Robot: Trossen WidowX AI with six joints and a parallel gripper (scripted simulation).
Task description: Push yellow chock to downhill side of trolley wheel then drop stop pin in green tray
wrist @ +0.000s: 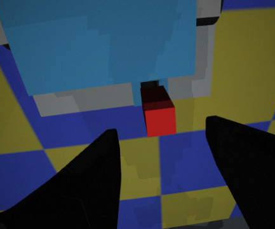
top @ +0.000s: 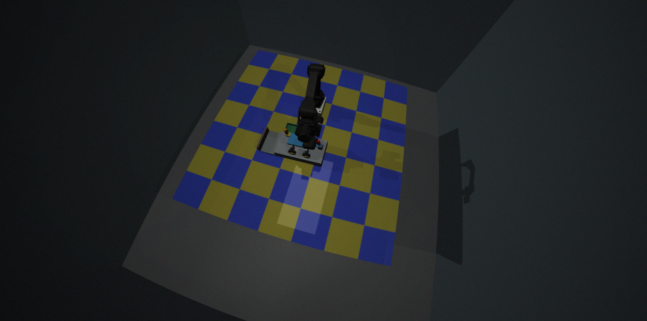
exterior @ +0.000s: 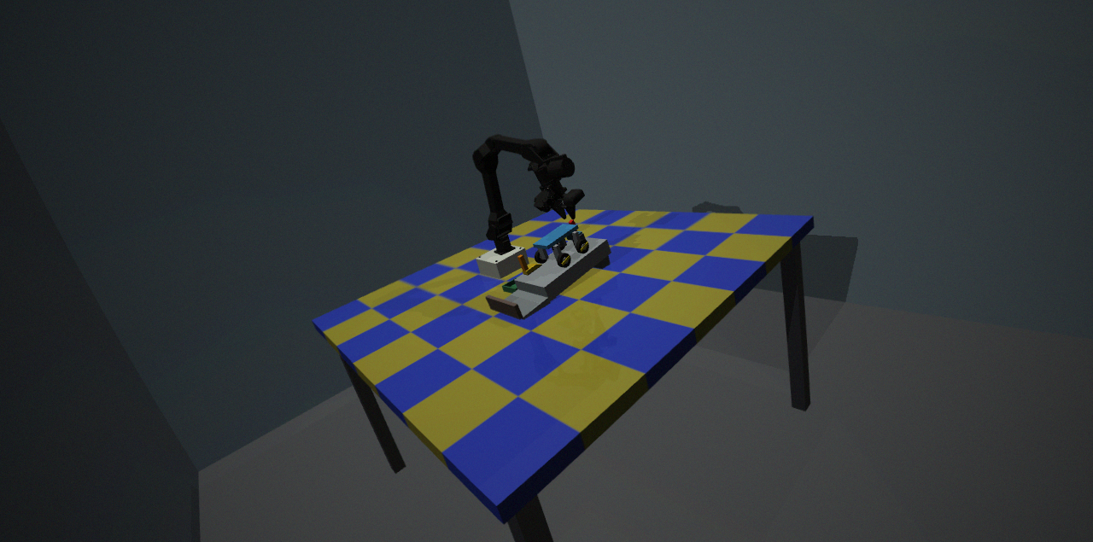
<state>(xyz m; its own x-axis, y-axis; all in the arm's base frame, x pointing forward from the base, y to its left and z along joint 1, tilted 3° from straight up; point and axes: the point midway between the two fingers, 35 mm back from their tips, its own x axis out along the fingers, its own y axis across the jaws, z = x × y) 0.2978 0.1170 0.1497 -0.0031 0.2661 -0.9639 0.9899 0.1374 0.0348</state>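
Right now the red-headed stop pin is 50 mm below my gripper tip and 20 mm to the left of it. The rest, counted from my gripper tip: grey ramp (130 mm below, 80 mm to the right, 30 mm ahead); then yellow chock (180 mm to the right, 90 mm below, 10 mm behind); then blue trolley (80 mm to the right, 70 mm below, 30 mm ahead).
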